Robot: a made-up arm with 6 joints.
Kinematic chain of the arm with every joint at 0, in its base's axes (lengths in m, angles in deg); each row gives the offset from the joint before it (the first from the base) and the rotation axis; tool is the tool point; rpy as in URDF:
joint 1: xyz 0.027 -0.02 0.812 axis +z
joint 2: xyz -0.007 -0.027 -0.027 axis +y
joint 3: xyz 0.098 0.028 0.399 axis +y
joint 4: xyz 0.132 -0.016 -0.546 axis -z
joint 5: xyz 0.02 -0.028 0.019 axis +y
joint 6: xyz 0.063 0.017 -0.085 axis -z
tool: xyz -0.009 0 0.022 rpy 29 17.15 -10.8
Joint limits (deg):
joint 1: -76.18..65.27
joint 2: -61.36..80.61
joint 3: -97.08..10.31
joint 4: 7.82..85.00
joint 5: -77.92..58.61
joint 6: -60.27..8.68
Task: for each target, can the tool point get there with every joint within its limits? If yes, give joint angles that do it. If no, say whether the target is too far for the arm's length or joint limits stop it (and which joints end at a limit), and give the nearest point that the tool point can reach.
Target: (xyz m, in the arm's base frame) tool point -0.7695 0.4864 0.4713
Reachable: no: joint limits stop it (at a limit: joint 2, joint 3, joint 6) | nearest point -0.1552 0.0958 0.6012 | short by 0.739 m
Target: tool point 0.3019 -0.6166 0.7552
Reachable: yes | joints -60.46 18.97 -45.25 15.89 -46.60 -8.00
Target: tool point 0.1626 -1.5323 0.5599
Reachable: no: too far | nearest point 0.1997 -0.9307 0.6458 | short by 0.609 m
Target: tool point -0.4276 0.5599 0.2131
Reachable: no: joint limits stop it (at a limit: joint 2, joint 6) | nearest point -0.0791 0.1153 0.4752 | short by 0.623 m
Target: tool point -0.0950 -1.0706 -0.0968
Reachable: no: too far | nearest point 0.1219 -0.7509 0.2318 | short by 0.507 m
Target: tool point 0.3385 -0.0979 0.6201
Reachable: yes | joints -0.35 -0.97 -2.38 35.12 -11.54 -19.78
